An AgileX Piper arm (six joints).
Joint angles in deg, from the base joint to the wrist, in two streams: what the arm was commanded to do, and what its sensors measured. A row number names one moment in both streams.
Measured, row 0:
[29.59, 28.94, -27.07, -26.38, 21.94, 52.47]
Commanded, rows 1 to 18:
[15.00, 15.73, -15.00, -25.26, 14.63, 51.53]
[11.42, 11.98, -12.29, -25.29, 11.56, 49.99]
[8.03, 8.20, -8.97, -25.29, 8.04, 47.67]
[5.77, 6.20, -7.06, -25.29, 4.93, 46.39]
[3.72, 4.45, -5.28, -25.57, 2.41, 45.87]
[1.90, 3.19, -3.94, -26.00, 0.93, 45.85]
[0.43, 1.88, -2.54, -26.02, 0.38, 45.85]
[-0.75, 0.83, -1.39, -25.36, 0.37, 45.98]
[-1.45, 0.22, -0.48, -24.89, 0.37, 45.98]
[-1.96, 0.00, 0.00, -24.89, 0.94, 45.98]
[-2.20, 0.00, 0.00, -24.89, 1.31, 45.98]
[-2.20, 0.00, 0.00, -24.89, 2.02, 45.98]
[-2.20, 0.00, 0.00, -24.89, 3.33, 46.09]
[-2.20, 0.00, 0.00, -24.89, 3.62, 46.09]
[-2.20, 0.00, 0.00, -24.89, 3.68, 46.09]
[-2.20, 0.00, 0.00, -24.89, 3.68, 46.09]
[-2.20, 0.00, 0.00, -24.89, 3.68, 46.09]
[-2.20, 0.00, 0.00, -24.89, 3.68, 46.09]
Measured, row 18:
[-1.90, 0.43, -0.29, -24.84, 3.68, 46.46]
